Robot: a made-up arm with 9 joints. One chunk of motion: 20 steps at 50 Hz.
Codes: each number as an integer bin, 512 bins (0 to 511) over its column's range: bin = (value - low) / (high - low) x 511, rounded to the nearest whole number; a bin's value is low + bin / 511 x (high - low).
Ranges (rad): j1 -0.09..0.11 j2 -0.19..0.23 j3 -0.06..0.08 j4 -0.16..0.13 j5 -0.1..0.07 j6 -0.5..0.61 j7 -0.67..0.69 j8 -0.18..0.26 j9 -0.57..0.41
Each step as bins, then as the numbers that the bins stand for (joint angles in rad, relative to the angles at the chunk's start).
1 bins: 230 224 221 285 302 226 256 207 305
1 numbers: 0.0000 -0.0059 0.0005 0.0017 0.0005 -0.0091 0.0113 -0.0018 0.0149
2 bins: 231 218 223 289 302 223 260 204 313
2 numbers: 0.0004 -0.0108 0.0011 0.0040 0.0005 -0.0156 0.0220 -0.0043 0.0303
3 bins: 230 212 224 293 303 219 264 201 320
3 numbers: 0.0000 -0.0158 0.0014 0.0063 0.0008 -0.0243 0.0326 -0.0069 0.0437
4 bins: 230 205 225 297 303 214 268 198 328
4 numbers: 0.0000 -0.0215 0.0016 0.0086 0.0008 -0.0351 0.0433 -0.0095 0.0590
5 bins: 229 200 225 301 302 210 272 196 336
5 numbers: -0.0004 -0.0256 0.0016 0.0108 0.0005 -0.0438 0.0539 -0.0112 0.0744
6 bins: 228 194 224 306 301 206 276 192 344
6 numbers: -0.0008 -0.0305 0.0014 0.0137 0.0001 -0.0525 0.0646 -0.0147 0.0897
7 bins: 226 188 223 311 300 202 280 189 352
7 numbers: -0.0015 -0.0355 0.0011 0.0165 -0.0002 -0.0612 0.0752 -0.0173 0.1051
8 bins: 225 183 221 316 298 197 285 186 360
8 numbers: -0.0019 -0.0396 0.0005 0.0193 -0.0009 -0.0721 0.0885 -0.0198 0.1204
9 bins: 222 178 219 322 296 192 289 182 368
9 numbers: -0.0031 -0.0437 0.0000 0.0227 -0.0015 -0.0829 0.0992 -0.0233 0.1358
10 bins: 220 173 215 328 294 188 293 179 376
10 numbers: -0.0039 -0.0478 -0.0011 0.0261 -0.0022 -0.0916 0.1098 -0.0259 0.1511
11 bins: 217 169 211 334 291 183 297 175 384
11 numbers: -0.0051 -0.0511 -0.0022 0.0295 -0.0032 -0.1025 0.1205 -0.0293 0.1664
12 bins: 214 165 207 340 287 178 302 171 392
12 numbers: -0.0062 -0.0544 -0.0033 0.0330 -0.0045 -0.1133 0.1338 -0.0328 0.1818
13 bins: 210 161 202 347 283 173 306 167 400
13 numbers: -0.0078 -0.0577 -0.0047 0.0369 -0.0059 -0.1242 0.1444 -0.0362 0.1971
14 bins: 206 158 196 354 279 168 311 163 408
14 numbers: -0.0094 -0.0601 -0.0063 0.0409 -0.0072 -0.1351 0.1577 -0.0396 0.2125
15 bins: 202 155 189 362 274 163 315 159 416
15 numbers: -0.0109 -0.0626 -0.0082 0.0454 -0.0088 -0.1459 0.1684 -0.0431 0.2278
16 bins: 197 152 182 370 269 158 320 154 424
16 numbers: -0.0129 -0.0651 -0.0101 0.0500 -0.0105 -0.1568 0.1817 -0.0474 0.2432
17 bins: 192 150 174 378 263 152 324 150 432
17 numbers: -0.0149 -0.0667 -0.0123 0.0545 -0.0125 -0.1698 0.1923 -0.0508 0.2585
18 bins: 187 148 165 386 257 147 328 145 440
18 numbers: -0.0168 -0.0684 -0.0148 0.0591 -0.0145 -0.1807 0.2030 -0.0551 0.2738
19 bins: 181 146 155 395 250 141 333 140 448
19 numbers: -0.0192 -0.0700 -0.0175 0.0642 -0.0168 -0.1937 0.2163 -0.0595 0.2892
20 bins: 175 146 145 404 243 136 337 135 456
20 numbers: -0.0215 -0.0700 -0.0203 0.0693 -0.0192 -0.2046 0.2269 -0.0638 0.3045
